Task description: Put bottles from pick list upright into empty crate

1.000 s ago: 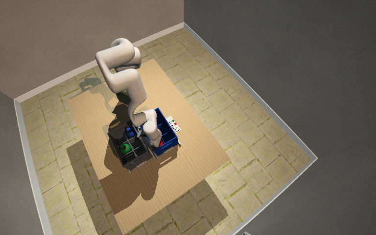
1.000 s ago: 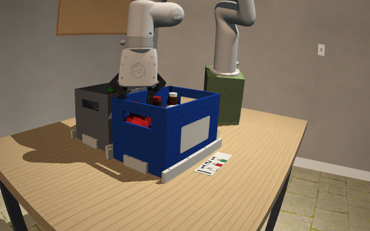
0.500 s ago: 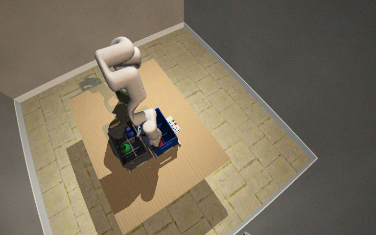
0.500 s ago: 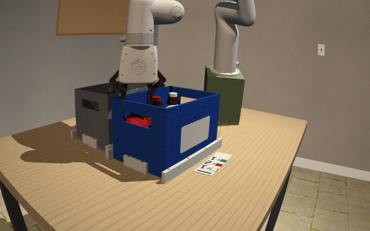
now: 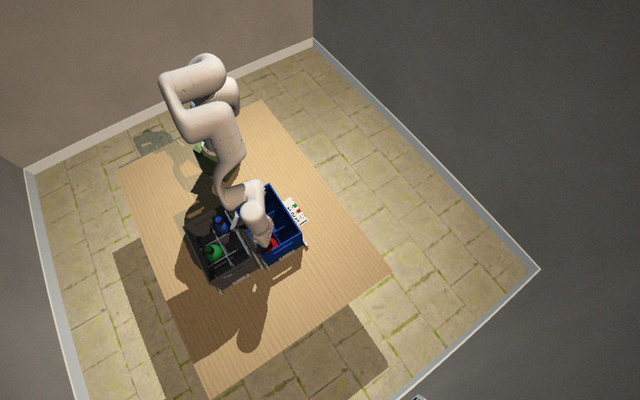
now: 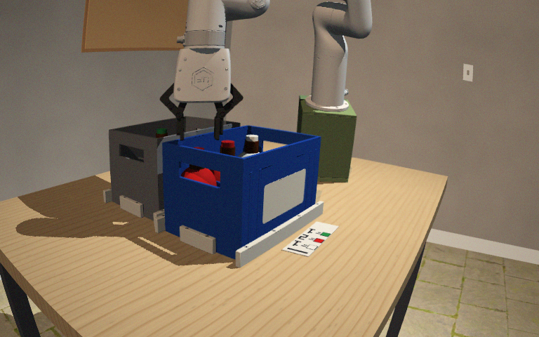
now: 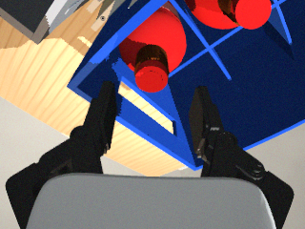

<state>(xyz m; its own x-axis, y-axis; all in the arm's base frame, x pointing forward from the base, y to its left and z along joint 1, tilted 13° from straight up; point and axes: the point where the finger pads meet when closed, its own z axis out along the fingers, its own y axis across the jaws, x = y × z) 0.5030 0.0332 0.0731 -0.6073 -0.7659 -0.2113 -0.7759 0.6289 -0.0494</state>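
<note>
Now: the green-label bottle 230 mm to the right of my hand, 110 mm below it and 80 mm behind it. The rest, counted from my hand: red bottle 110 mm below, 90 mm behind, 10 mm to the right; white-label bottle 170 mm behind, 110 mm below, 30 mm to the right; blue crate 110 mm below, 90 mm behind, 30 mm to the left.
</note>
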